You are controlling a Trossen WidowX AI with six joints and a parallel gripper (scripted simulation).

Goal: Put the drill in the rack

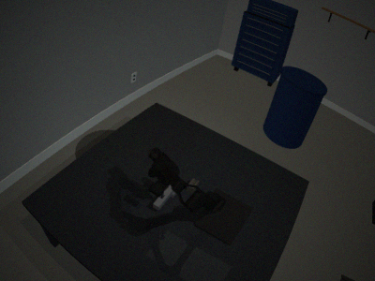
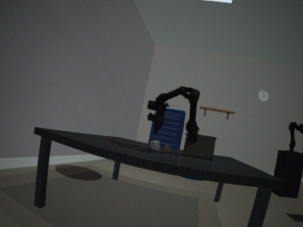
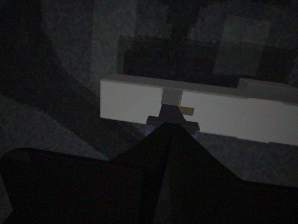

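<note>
Right now my gripper tip is 60 mm to the left of the drill and 70 mm above it.
</note>
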